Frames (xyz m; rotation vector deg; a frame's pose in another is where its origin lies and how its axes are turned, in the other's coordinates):
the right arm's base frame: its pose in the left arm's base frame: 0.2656 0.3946 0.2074 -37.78 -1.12 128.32
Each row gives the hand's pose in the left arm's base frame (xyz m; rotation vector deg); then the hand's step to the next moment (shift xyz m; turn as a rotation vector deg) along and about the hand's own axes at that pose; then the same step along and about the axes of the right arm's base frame.
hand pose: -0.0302 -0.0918 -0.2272 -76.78 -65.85 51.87
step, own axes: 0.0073 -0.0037 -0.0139 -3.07 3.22 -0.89
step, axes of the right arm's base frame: -0.0085 -0.0137 -0.0011 -0.84 2.41 -3.75
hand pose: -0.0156 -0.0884 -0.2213 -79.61 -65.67 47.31
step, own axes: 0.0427 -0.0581 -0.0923 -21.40 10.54 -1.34
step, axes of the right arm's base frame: -0.0780 -0.0832 0.0268 -6.53 18.65 -13.43
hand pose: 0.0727 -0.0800 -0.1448 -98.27 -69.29 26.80
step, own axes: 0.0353 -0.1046 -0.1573 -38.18 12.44 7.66
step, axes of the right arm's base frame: -0.1476 -0.0646 0.1047 -2.41 36.90 -17.42
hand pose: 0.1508 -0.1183 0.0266 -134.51 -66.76 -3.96
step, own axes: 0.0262 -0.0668 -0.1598 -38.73 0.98 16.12
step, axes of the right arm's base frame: -0.0907 -0.0185 0.1487 11.10 38.31 -13.05
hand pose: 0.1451 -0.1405 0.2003 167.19 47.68 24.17
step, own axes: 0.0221 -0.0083 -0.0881 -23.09 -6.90 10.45
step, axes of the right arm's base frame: -0.0209 -0.0245 0.0853 13.89 21.30 -6.58
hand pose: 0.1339 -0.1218 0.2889 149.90 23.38 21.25
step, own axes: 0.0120 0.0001 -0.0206 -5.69 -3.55 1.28
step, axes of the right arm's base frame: -0.0029 -0.0159 0.0176 5.24 4.33 -0.65
